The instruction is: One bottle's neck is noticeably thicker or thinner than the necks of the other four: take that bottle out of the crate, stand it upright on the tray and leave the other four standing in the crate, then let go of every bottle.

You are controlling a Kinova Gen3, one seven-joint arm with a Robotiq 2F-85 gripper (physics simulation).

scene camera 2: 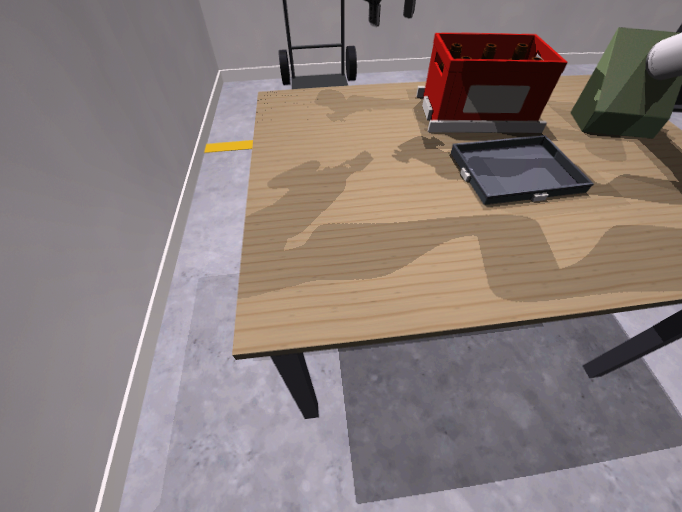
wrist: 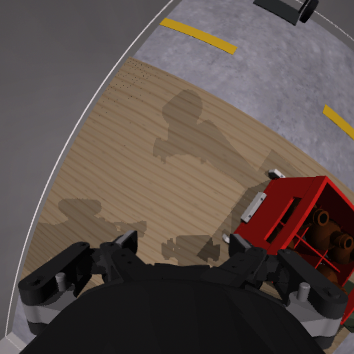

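Pixels of known places: gripper, fingertip midpoint: (scene camera 2: 391, 21) (wrist: 182, 242); arm's base, link origin: (scene camera 2: 665, 59).
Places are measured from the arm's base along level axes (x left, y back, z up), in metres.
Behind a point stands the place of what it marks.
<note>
The red crate (scene camera 2: 500, 72) {x 0.055, y -0.427, z -0.021 m} (wrist: 270, 210) {x -0.042, y -0.553, z -0.087 m} stands at the back of the table. Brown bottles stand in it; several necks show over its rim in the scene view, such as a back-left bottle (scene camera 2: 456, 50) {x -0.063, y -0.507, z -0.015 m}, a back-middle bottle (scene camera 2: 489, 51) {x -0.065, y -0.420, z -0.017 m} and a back-right bottle (scene camera 2: 521, 51) {x -0.072, y -0.333, z -0.018 m}. Two bottles (wrist: 321, 218) {x -0.074, y -0.507, z -0.007 m} (wrist: 344, 243) {x -0.072, y -0.424, z -0.006 m} show their mouths in the wrist view. I cannot tell which neck differs. The dark tray (scene camera 2: 515, 166) {x 0.221, y -0.388, z -0.165 m} lies in front of the crate, with no bottle on it. My gripper (scene camera 2: 391, 18) {x 0.062, y -0.697, z 0.081 m} (wrist: 182, 242) {x 0.062, y -0.697, z 0.081 m} is open and empty, high above the table, left of the crate.
Grey brackets (scene camera 2: 487, 127) {x 0.067, y -0.415, z -0.155 m} (wrist: 254, 207) {x -0.033, y -0.561, z -0.140 m} edge the crate's base. A green angular block (scene camera 2: 622, 82) {x 0.021, y -0.090, z -0.050 m} stands right of the crate, with a white rounded part (scene camera 2: 667, 56) {x 0.056, y -0.052, z 0.026 m} beside it. A hand truck (scene camera 2: 319, 81) stands on the floor behind the wooden table (scene camera 2: 341, 264) {x 0.507, y -0.799, z -0.170 m}.
</note>
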